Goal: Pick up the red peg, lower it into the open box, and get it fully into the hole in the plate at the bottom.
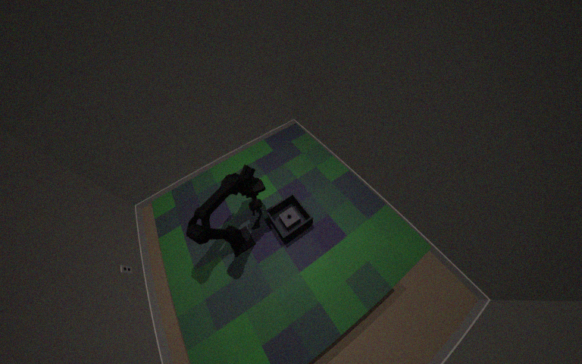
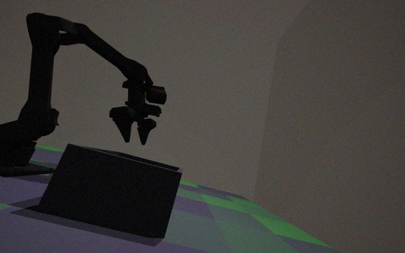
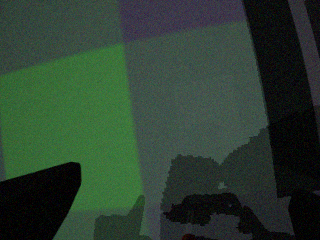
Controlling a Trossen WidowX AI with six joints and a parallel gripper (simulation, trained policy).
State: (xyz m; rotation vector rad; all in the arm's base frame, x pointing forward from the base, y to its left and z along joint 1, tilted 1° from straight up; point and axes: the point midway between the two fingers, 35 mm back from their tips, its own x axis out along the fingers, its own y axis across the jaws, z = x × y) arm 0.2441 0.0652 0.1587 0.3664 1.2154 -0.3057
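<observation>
Right now my gripper tip is 7 cm past the red peg, 3 cm to the right of it and 9 cm above it. Also, from my gripper tip: dark box (5 cm ahead, 18 cm to the right, 11 cm below); light grey plate (5 cm ahead, 18 cm to the right, 9 cm below).
</observation>
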